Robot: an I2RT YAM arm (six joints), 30 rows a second.
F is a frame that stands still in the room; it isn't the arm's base.
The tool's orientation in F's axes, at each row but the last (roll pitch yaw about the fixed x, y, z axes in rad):
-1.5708 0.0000 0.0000
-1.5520 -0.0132 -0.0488
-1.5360 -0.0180 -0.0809
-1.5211 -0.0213 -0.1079
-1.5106 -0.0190 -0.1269
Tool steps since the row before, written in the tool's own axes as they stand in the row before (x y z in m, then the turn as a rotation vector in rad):
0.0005 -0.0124 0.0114 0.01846 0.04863 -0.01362
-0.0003 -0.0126 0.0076 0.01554 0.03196 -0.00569
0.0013 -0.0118 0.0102 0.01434 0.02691 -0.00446
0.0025 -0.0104 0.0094 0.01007 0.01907 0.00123
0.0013 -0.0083 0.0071 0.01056 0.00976 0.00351
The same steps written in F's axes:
0.0005 0.0114 0.0124 0.01846 -0.01362 -0.04863
-0.0001 0.0074 0.0127 0.01569 -0.00586 -0.03185
0.0019 0.0097 0.0122 0.01449 -0.00471 -0.02679
0.0032 0.0086 0.0109 0.01065 0.00104 -0.01877
0.0020 0.0064 0.0087 0.01117 0.00270 -0.00933

